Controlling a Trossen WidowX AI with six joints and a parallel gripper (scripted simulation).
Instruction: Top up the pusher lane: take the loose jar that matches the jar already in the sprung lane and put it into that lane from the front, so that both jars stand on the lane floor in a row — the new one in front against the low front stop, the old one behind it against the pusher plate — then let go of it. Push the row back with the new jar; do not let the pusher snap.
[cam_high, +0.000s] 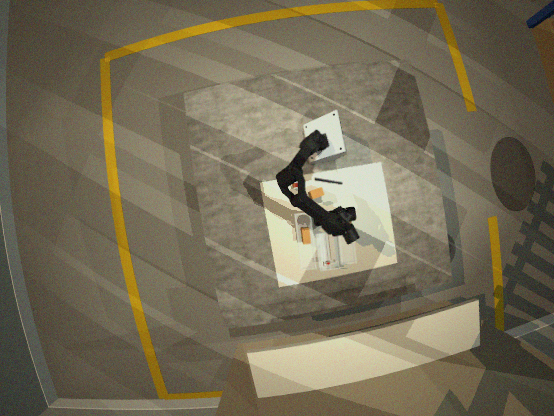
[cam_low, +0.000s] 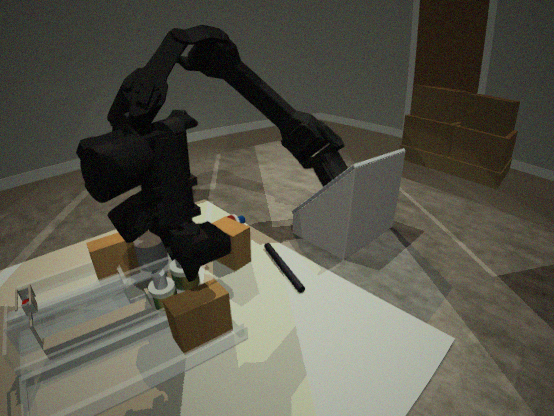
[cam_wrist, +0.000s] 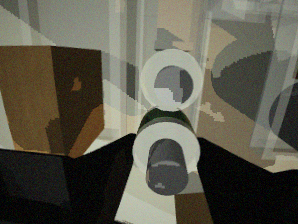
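Right now my gripper tip is 130 mm to the left of the grey cylinder and 20 mm above it. Also, from my gripper tip: clear pusher rack: 140 mm ahead, 40 mm to the right, 30 mm below; red mark: 220 mm ahead, 60 mm to the right, 20 mm above; black rod: 160 mm behind, 40 mm to the left, 50 mm below.
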